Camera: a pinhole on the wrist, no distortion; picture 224 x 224 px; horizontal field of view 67.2 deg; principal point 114.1 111.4 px. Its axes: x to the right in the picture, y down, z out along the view. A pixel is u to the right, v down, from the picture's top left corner.
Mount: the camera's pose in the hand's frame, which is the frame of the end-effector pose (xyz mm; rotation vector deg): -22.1 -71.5 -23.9 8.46 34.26 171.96
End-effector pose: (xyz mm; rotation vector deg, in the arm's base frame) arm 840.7 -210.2 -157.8 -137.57 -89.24 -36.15
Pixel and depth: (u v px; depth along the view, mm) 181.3 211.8 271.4
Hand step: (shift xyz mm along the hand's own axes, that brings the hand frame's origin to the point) -109.0 -107.5 296.5
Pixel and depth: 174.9 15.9 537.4
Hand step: -138.2 430.4 368.1
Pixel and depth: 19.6 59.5 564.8
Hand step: 363.9 272.1 403.2
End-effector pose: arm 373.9 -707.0 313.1 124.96 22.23 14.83
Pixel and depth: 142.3 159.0 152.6
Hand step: -33.2 -51.1 135.0
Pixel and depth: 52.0 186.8 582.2
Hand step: 239.5 -111.6 594.7
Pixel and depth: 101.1 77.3 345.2
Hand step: 46.1 120.8 264.4
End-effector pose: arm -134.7 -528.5 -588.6 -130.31 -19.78 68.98
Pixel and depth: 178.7 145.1 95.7
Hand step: -49.1 -49.5 74.4
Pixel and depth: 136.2 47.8 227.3
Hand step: -21.9 96.2 154.4
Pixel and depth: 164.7 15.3 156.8
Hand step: -46.5 74.6 89.5
